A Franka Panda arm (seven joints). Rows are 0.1 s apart.
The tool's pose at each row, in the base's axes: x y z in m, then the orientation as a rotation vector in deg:
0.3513 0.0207 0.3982 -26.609 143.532 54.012
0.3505 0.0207 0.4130 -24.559 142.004 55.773
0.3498 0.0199 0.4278 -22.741 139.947 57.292
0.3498 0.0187 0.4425 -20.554 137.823 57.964
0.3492 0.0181 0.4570 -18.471 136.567 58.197
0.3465 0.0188 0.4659 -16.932 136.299 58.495
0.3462 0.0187 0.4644 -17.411 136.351 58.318
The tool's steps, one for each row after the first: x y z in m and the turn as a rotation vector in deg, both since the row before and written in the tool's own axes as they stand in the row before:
-0.0066 0.0084 -0.0103 -1.048 -1.825 1.091
-0.0068 0.0081 -0.0105 -1.013 -2.208 0.712
-0.0076 0.0077 -0.0100 -0.386 -2.537 0.700
-0.0073 0.0084 -0.0093 0.036 -1.815 0.867
-0.0027 0.0069 -0.0057 0.061 -0.735 0.940
0.0011 -0.0009 0.0007 0.033 0.183 -0.332

